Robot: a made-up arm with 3 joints. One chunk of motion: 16 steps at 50 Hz.
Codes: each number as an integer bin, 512 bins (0 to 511) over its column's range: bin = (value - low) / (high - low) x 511, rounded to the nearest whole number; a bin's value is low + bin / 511 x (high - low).
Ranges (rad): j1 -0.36..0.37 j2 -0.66..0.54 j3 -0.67..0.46
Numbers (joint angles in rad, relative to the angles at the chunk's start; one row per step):
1: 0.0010 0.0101 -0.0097
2: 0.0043 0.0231 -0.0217
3: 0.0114 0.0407 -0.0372
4: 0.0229 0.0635 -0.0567
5: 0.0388 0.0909 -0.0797
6: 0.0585 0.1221 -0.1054
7: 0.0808 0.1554 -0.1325
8: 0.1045 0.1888 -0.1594
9: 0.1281 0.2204 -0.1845
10: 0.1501 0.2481 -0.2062
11: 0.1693 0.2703 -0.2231
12: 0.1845 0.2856 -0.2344
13: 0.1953 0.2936 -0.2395
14: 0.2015 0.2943 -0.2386
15: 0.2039 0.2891 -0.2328
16: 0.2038 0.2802 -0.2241
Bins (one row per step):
1: 253 285 299
2: 255 291 293
3: 260 298 286
4: 268 308 277
5: 279 320 267
6: 293 333 255
7: 309 347 243
8: 325 361 231
9: 342 375 220
10: 357 387 210
11: 371 396 202
12: 381 403 197
13: 389 406 195
14: 393 406 195
15: 395 404 198
16: 395 400 202

